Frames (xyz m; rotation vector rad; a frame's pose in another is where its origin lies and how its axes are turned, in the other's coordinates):
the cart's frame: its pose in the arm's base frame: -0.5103 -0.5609 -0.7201 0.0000 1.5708 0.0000
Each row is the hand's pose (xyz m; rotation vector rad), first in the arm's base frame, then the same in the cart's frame.
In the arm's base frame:
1: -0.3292 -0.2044 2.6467 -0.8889 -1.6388 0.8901
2: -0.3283 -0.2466 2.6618 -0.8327 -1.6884 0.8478
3: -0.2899 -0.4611 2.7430 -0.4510 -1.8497 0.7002
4: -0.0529 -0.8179 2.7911 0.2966 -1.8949 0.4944
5: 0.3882 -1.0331 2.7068 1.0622 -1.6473 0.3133
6: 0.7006 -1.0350 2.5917 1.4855 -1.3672 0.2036
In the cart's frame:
1: -3.3668 0.3565 0.1811 1.5285 2.4669 -0.0010
2: -3.3819 0.3143 0.1820 1.4325 2.4906 -0.0129
3: -3.4631 0.0998 0.2204 0.9660 2.6111 -0.2091
4: -3.5112 -0.2570 0.4574 0.1671 2.6974 -0.6680
5: -3.4269 -0.4722 0.8985 -0.6585 2.5878 -1.2095
6: -3.3118 -0.4741 1.2109 -1.1687 2.3965 -1.5399

